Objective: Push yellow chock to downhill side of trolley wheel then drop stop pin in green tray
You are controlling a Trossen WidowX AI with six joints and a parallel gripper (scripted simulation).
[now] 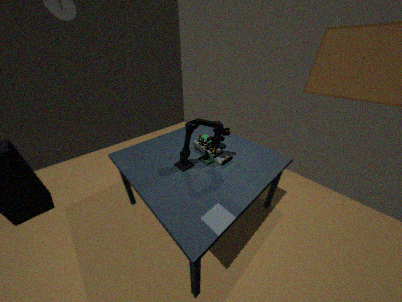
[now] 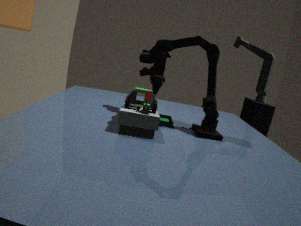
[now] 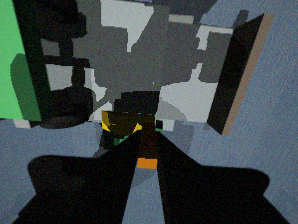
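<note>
Now: gripper tip 240 mm to the right of the red-headed stop pin, 40 mm short of it and 20 mm below it. From my gripper tip the other things lie so: green tray 120 mm below, 70 mm behind, 40 mm to the left; yellow chock 20 mm to the left, 10 mm below; green-topped trolley 150 mm to the left, 60 mm ahead.
</note>
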